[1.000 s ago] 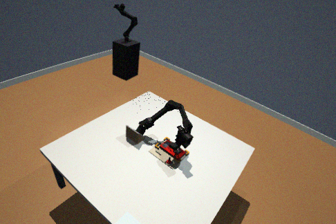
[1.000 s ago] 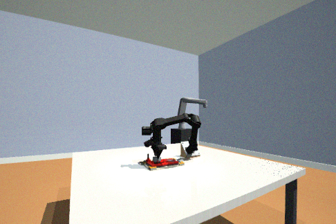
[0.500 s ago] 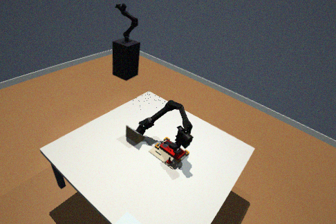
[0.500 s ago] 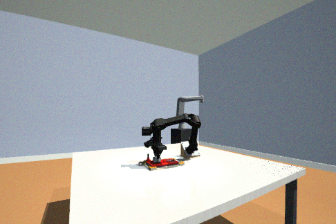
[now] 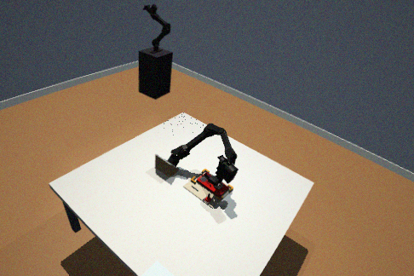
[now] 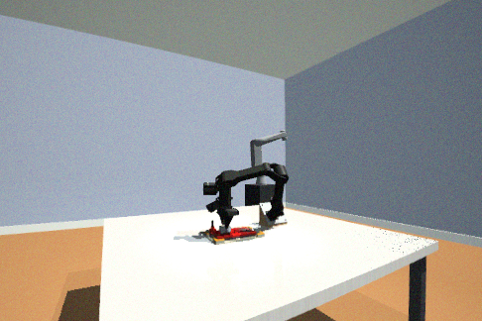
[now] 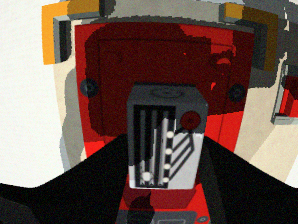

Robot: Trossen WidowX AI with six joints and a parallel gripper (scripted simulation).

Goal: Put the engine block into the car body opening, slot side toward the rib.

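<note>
My gripper tip is 1 cm above the engine block. From my gripper tip the other things lie so: upright peg (12 cm to the right, 1 cm below).
</note>
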